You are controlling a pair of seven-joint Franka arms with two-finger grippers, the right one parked.
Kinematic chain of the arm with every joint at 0, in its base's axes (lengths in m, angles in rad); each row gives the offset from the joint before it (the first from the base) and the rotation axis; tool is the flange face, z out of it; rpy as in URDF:
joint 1: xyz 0 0 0.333 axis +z
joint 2: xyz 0 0 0 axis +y
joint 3: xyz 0 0 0.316 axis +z
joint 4: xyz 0.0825 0 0 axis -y
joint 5: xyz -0.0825 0 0.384 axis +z
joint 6: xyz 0 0 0 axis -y
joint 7: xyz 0.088 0 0 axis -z
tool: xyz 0 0 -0.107 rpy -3.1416 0 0
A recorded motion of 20 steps. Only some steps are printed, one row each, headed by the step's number.
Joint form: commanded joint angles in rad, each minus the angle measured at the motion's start. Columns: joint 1, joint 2, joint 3, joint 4, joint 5, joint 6, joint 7.
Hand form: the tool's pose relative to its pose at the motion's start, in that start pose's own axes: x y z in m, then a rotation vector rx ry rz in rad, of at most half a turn. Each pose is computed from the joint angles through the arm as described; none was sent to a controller.
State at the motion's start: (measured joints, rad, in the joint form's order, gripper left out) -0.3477 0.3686 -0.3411 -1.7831 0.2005 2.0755 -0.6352
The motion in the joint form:
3: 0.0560 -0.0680 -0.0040 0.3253 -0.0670 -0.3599 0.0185
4: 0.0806 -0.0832 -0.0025 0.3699 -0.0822 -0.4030 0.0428
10: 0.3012 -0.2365 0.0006 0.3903 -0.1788 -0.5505 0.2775
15: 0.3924 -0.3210 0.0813 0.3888 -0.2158 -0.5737 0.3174
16: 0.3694 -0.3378 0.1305 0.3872 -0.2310 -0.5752 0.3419
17: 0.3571 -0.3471 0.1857 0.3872 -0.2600 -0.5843 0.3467
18: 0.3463 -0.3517 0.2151 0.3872 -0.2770 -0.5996 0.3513
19: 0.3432 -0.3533 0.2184 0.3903 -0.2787 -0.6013 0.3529
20: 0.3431 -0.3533 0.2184 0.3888 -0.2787 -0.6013 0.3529
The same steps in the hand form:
3: 0.0273 -0.0491 -0.1612 -0.0318 0.0047 -0.1093
4: 0.0302 -0.0678 -0.1867 -0.0473 0.0121 -0.1190
10: 0.0153 -0.2013 -0.2643 -0.0953 0.0099 -0.1118
15: -0.0003 -0.2920 -0.3005 -0.1113 0.0598 -0.2407
16: -0.0053 -0.3038 -0.3077 -0.1213 0.0718 -0.2407
17: -0.0087 -0.3234 -0.3105 -0.1453 0.0677 -0.2746
18: -0.0117 -0.3313 -0.3110 -0.1586 0.0552 -0.2853
19: -0.0126 -0.3312 -0.3131 -0.1604 0.0582 -0.2835
20: -0.0125 -0.3311 -0.3125 -0.1602 0.0567 -0.2834

